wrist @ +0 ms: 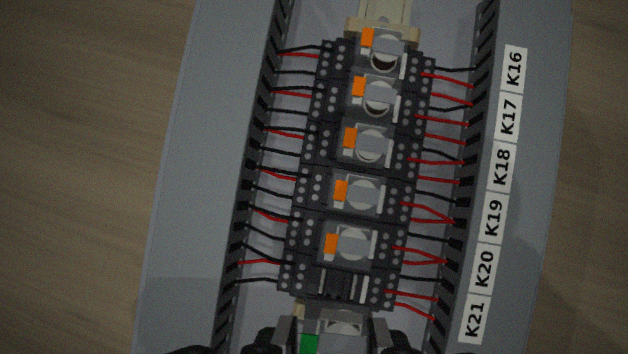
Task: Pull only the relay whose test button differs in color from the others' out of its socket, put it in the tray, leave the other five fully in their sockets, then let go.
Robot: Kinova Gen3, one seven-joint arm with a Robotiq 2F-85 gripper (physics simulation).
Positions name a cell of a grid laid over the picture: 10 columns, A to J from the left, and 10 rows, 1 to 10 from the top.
relay: F7
relay: F6
relay: F5
relay: F3
relay: G2
